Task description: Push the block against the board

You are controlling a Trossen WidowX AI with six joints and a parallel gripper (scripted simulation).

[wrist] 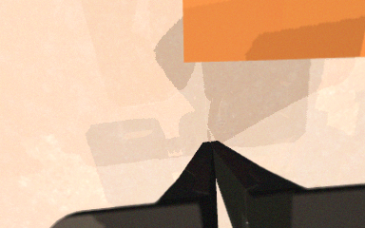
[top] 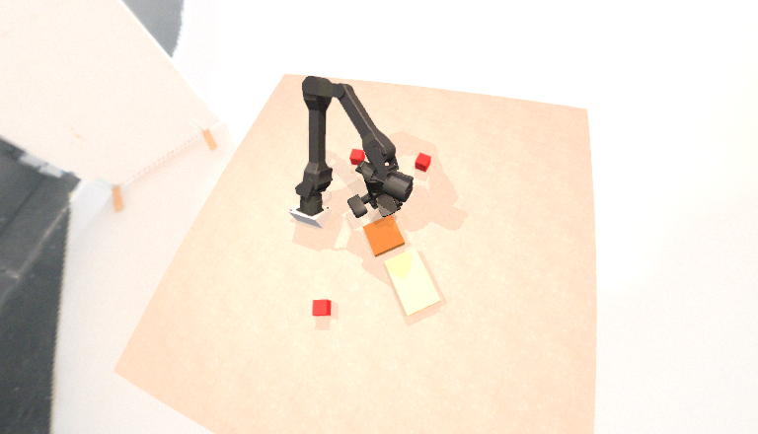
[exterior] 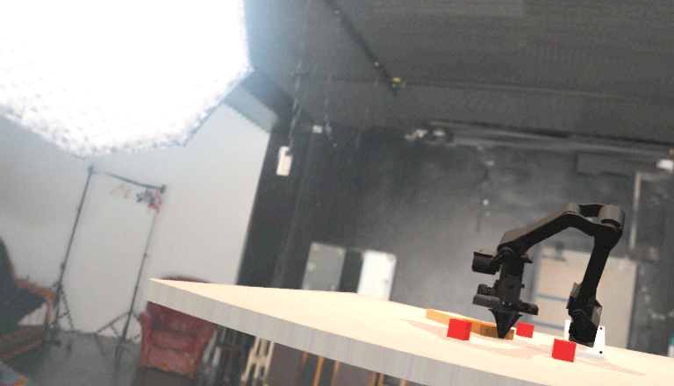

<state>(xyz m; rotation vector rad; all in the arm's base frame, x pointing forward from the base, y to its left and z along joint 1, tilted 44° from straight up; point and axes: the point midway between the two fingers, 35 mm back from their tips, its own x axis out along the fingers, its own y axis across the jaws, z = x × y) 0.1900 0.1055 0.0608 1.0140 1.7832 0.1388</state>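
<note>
The orange square block lies 5 cm ahead of my gripper tip, 9 cm to the right of it and 1 cm above it. The rest, counted from my gripper tip: pale yellow board 18 cm ahead, 18 cm to the right, 1 cm above.
</note>
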